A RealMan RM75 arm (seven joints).
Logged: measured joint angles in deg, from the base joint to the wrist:
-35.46, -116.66, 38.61, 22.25, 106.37, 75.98, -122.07
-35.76, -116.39, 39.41, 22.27, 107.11, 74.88, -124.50
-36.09, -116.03, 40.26, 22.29, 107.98, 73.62, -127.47
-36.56, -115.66, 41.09, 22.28, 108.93, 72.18, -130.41
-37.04, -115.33, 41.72, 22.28, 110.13, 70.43, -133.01
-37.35, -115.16, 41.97, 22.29, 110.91, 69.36, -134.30
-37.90, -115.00, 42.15, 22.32, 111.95, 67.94, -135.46
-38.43, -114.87, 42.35, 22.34, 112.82, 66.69, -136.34
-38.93, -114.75, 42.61, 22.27, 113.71, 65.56, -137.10
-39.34, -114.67, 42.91, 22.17, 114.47, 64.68, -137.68
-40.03, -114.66, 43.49, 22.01, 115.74, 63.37, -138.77
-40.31, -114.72, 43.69, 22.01, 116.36, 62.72, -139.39
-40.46, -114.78, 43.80, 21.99, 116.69, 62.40, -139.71
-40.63, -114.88, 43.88, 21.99, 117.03, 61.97, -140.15
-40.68, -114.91, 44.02, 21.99, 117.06, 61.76, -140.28
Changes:
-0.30, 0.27, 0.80, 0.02, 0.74, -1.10, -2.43
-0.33, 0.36, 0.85, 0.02, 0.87, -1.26, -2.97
-0.47, 0.37, 0.83, -0.01, 0.95, -1.44, -2.94
-0.48, 0.33, 0.63, 0.00, 1.20, -1.75, -2.60
-0.31, 0.17, 0.25, 0.01, 0.78, -1.07, -1.29
-0.55, 0.16, 0.18, 0.03, 1.04, -1.42, -1.16
-0.53, 0.13, 0.20, 0.02, 0.87, -1.25, -0.88
-0.50, 0.12, 0.26, -0.07, 0.89, -1.13, -0.76
-0.41, 0.08, 0.30, -0.10, 0.76, -0.88, -0.58
-0.69, 0.01, 0.58, -0.16, 1.27, -1.31, -1.09
-0.28, -0.06, 0.20, 0.00, 0.62, -0.65, -0.62
-0.15, -0.06, 0.11, -0.02, 0.33, -0.32, -0.32
-0.17, -0.10, 0.08, 0.00, 0.34, -0.43, -0.44
-0.05, -0.03, 0.14, 0.00, 0.03, -0.21, -0.13

